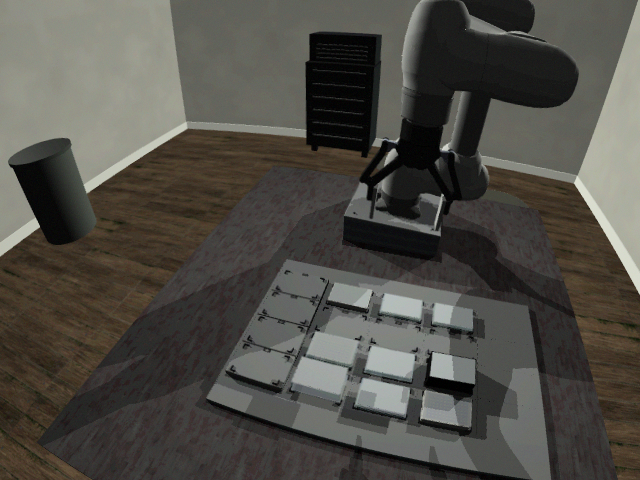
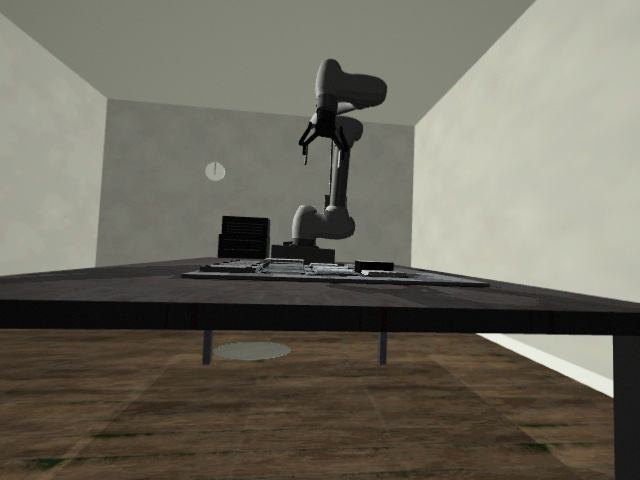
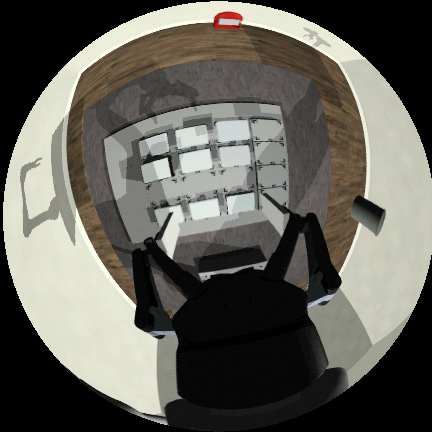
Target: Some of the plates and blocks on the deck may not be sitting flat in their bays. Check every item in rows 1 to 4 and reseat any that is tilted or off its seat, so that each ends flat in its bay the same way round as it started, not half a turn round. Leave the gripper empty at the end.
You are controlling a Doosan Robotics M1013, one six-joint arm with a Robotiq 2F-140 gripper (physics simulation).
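A grey deck (image 1: 509, 330) (image 3: 120, 185) holds white-topped items in three rows of three. The plate nearest the robot beside the left-hand strip (image 1: 349, 296) (image 3: 241, 202) has a greyer top and an uneven dark edge; it looks slightly tilted. A tall black block (image 1: 452, 368) (image 2: 373, 266) (image 3: 156, 170) looks upright. The other plates, such as the middle one (image 1: 389, 362) (image 3: 196, 161) and the front right one (image 1: 446, 409) (image 3: 154, 144), look about flat; small tilts are too fine to tell. My gripper (image 1: 404, 222) (image 2: 322, 161) (image 3: 218, 211) is open and empty, high above the robot-side deck edge.
A raised strip of bays with corner clips (image 1: 281, 333) (image 3: 270, 150) runs along one deck side. The robot's base block (image 1: 392, 237) (image 2: 302, 254) stands behind the deck. A black cabinet (image 1: 341, 98) (image 2: 244, 236) and a grey bin (image 1: 56, 191) (image 3: 368, 215) stand away from the table.
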